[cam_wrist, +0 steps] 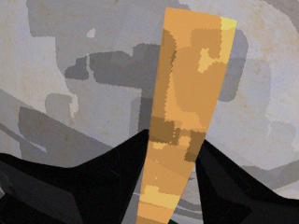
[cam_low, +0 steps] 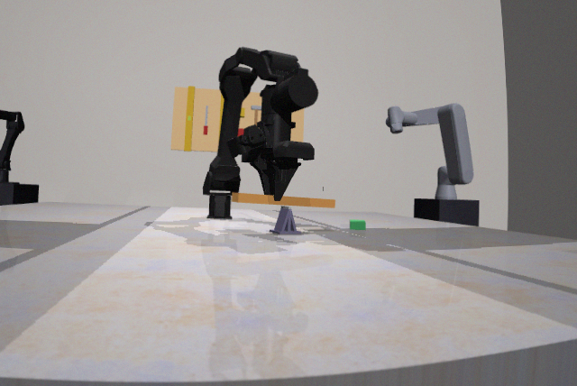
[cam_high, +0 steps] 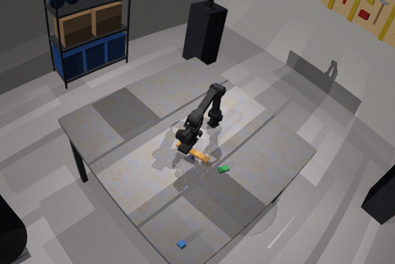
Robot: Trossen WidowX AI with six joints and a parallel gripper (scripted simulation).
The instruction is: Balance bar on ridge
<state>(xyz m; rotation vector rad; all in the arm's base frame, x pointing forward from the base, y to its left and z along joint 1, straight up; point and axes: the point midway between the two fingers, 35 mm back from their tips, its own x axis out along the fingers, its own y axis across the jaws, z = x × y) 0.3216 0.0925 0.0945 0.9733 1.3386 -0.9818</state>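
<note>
The orange bar lies 10 mm behind my gripper tip and 30 mm to the left of it. From my gripper tip the other things lie so: green block (100 mm behind, 210 mm to the left, 50 mm below); blue block (420 mm ahead, 410 mm to the left, 40 mm below).
</note>
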